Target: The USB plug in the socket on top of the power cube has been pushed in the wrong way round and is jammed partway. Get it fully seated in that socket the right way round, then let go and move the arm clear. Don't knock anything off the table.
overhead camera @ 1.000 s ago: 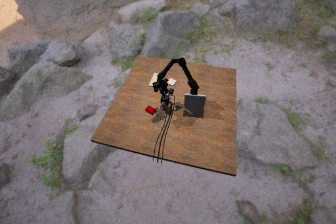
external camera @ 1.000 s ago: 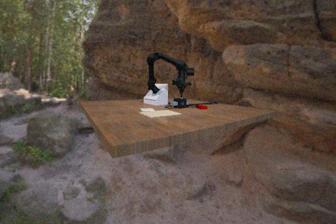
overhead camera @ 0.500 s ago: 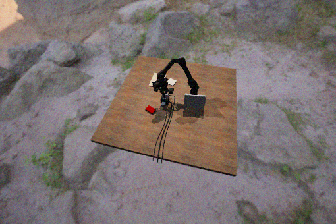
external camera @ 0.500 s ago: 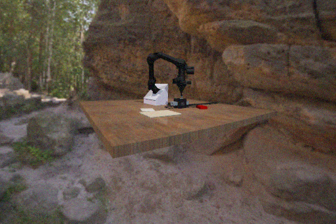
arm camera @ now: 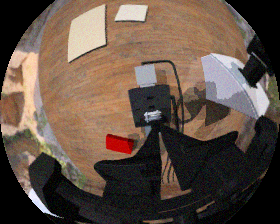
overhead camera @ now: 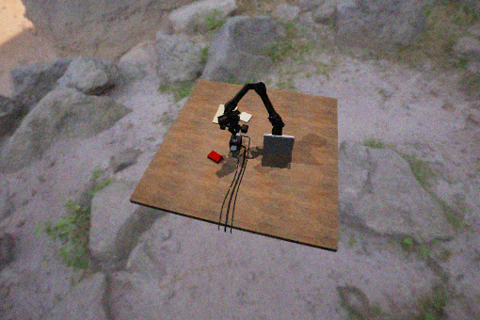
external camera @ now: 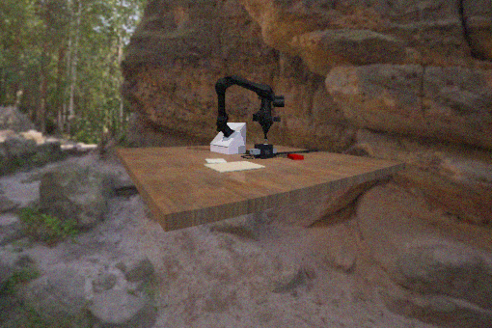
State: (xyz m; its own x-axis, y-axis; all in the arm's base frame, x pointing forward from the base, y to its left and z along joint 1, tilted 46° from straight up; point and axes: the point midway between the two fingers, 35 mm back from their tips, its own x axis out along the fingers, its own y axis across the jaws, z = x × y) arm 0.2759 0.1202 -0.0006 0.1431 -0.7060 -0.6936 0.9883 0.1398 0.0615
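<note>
Now: the usb plug 10 mm below my gripper tip. Also, from my gripper tip: cream sheet: 300 mm to the right, 180 mm ahead, 130 mm below; red block: 130 mm to the left, 120 mm below, 110 mm ahead; usb socket: 60 mm below, 10 mm to the left.
</note>
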